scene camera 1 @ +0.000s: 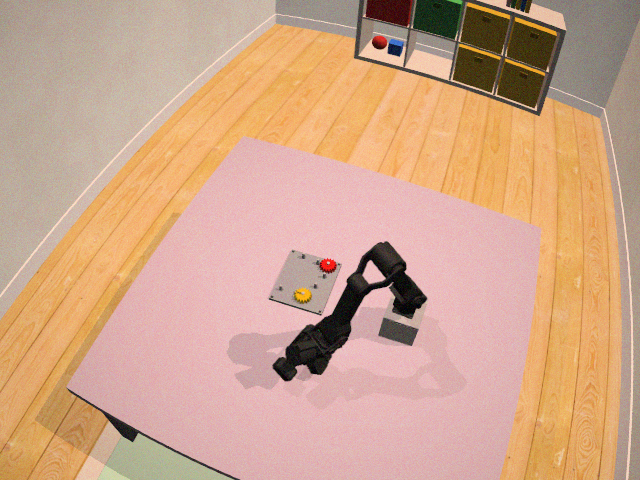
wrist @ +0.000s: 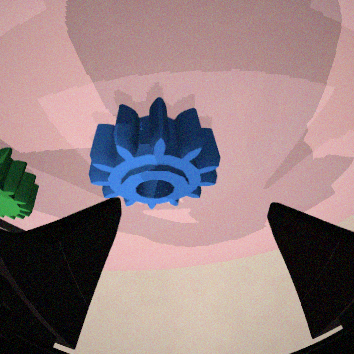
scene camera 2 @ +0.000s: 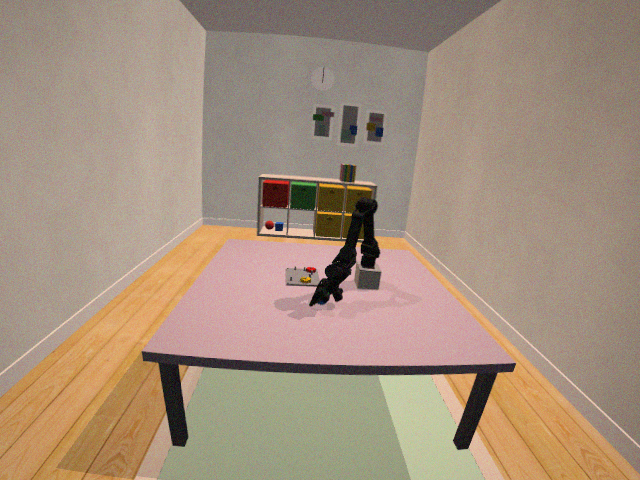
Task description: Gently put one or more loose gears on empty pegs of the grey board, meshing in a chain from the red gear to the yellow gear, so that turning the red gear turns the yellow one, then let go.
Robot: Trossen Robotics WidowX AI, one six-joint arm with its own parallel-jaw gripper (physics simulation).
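The grey board lies on the table with the red gear near one corner, the yellow gear near the opposite edge, and several bare pegs. My gripper is open and empty, low over the table on the near side of the board. A loose blue gear lies flat just beyond the fingertips, nearer the left finger. Part of a green gear shows at the left edge of the wrist view. The arm hides both loose gears in scene camera 1.
The arm's grey base block stands on the pink table, right of the board. The arm reaches from it past the board's near right corner. A shelf unit stands on the floor by the far wall.
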